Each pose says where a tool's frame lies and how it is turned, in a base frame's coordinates. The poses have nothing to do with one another.
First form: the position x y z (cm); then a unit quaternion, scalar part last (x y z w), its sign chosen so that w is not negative.
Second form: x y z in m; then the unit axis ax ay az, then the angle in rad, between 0 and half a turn. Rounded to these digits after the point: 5 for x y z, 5 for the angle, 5 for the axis.
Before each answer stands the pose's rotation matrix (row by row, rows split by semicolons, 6 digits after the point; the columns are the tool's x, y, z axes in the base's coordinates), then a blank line. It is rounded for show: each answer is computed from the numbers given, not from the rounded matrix.
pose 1, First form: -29.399 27.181 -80.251 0.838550 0.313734 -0.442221 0.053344
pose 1, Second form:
0.412023 0.573343 -0.708177; 0.478984 -0.797451 -0.366943; -0.775120 -0.188016 -0.603190

-0.29399 0.27181 -0.80251 0.83975 0.31418 -0.44285 3.03485
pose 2, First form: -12.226 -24.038 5.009 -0.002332 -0.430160 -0.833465 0.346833
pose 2, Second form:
-0.759403 0.580153 -0.294500; -0.576140 -0.389339 0.718664; 0.302275 0.715429 0.629914

-0.12226 -0.24038 0.05009 -0.00249 -0.45863 -0.88862 2.43321
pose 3, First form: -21.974 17.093 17.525 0.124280 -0.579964 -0.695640 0.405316
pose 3, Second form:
-0.640547 0.419752 -0.643046; -0.708064 0.001279 0.706147; 0.297229 0.907638 0.296392

-0.21974 0.17093 0.17525 0.13595 -0.63441 -0.76095 2.30694
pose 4, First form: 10.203 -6.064 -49.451 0.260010 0.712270 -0.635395 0.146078
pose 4, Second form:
-0.822112 0.556029 -0.122324; 0.184760 0.057335 -0.981110; -0.538512 -0.829183 -0.149868

0.10203 -0.06064 -0.49451 0.26283 0.71999 -0.64228 2.84839
